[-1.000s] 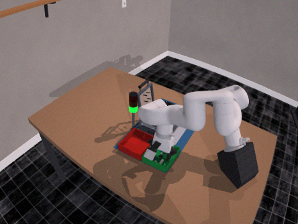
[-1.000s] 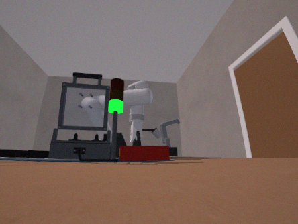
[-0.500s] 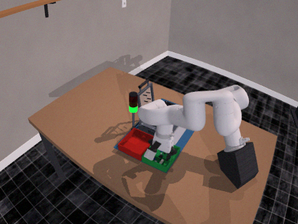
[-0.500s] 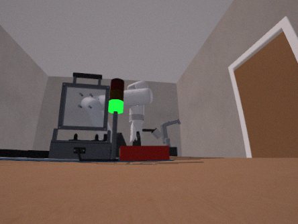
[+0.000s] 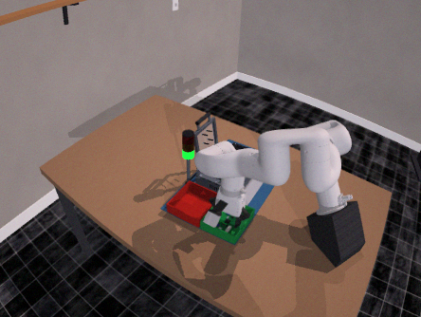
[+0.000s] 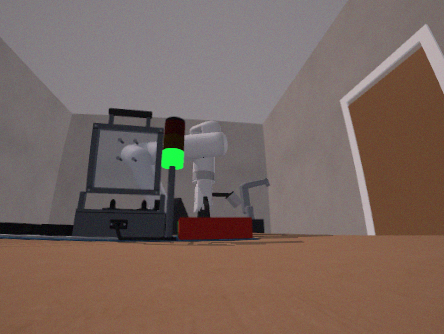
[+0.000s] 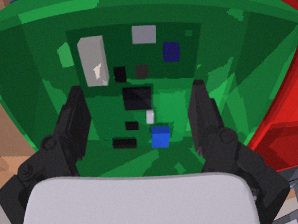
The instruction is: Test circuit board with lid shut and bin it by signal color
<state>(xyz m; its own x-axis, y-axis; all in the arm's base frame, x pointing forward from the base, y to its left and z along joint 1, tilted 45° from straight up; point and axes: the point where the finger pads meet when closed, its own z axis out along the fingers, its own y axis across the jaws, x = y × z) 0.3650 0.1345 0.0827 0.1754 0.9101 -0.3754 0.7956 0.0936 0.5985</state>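
The green bin lies 10 mm below my hand. The rest, counted from my hand: red bin: 150 mm ahead, 30 mm to the right, 10 mm below; green circuit board: 10 mm below; black latch block: 10 mm ahead, 150 mm to the right, 70 mm above.
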